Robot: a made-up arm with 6 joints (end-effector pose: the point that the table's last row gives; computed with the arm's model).
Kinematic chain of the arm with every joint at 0, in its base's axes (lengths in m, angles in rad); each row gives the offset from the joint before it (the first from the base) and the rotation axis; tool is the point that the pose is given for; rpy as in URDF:
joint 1: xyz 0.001 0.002 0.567 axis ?
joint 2: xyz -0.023 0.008 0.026 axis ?
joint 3: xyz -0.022 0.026 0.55 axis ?
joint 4: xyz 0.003 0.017 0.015 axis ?
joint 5: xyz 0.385 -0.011 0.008 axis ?
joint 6: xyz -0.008 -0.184 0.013 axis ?
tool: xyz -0.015 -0.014 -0.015 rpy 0 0 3.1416
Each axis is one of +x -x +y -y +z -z.
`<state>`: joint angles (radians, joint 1 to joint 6).
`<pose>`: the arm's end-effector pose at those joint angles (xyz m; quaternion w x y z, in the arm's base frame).
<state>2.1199 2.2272 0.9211 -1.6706 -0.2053 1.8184</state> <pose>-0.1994 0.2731 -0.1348 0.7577 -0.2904 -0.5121 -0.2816</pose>
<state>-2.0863 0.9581 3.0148 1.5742 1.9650 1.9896</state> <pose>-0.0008 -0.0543 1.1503 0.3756 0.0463 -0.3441 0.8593</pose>
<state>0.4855 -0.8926 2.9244 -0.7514 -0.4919 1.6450</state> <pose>-0.6649 -0.4980 0.7575 0.5063 -0.8477 -0.1325 -0.0870</pose>
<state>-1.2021 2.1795 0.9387 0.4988 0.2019 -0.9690</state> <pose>0.1278 -0.6536 -0.0171 0.5356 0.2849 -0.4715 0.6400</pose>
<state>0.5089 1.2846 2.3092 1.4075 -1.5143 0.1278</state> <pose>0.4184 0.2890 1.2182 0.4027 0.1566 0.2876 0.8548</pose>
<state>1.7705 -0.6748 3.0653 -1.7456 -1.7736 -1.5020</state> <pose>0.1090 -0.7939 0.9279 0.9408 0.3370 -0.0239 -0.0264</pose>
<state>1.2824 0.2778 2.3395 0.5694 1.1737 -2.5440</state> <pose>0.0523 -0.1760 1.3990 0.8428 0.3889 0.1435 0.3432</pose>
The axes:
joint 1: +z
joint 2: +y
joint 3: -y
joint 4: -x
joint 5: -y
joint 6: -x

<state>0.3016 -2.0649 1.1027 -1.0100 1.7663 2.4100</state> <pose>-0.8103 -0.2867 0.4644 0.3792 -0.3655 -0.8349 0.1597</pose>
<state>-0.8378 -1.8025 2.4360 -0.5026 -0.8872 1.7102</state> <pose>-0.6310 0.4762 0.1142 0.4916 -0.6467 0.3537 -0.4637</pose>
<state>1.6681 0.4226 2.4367 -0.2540 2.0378 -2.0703</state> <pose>0.1096 0.0678 1.4762 0.2687 0.5363 0.1292 0.7896</pose>
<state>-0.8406 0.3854 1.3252 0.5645 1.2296 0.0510</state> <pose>0.0983 -0.3073 1.4870 0.1632 -0.6589 0.6088 0.4107</pose>
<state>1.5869 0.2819 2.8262 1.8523 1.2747 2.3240</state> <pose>-0.0957 -0.2947 1.1545 0.9744 0.0953 0.2004 0.0351</pose>
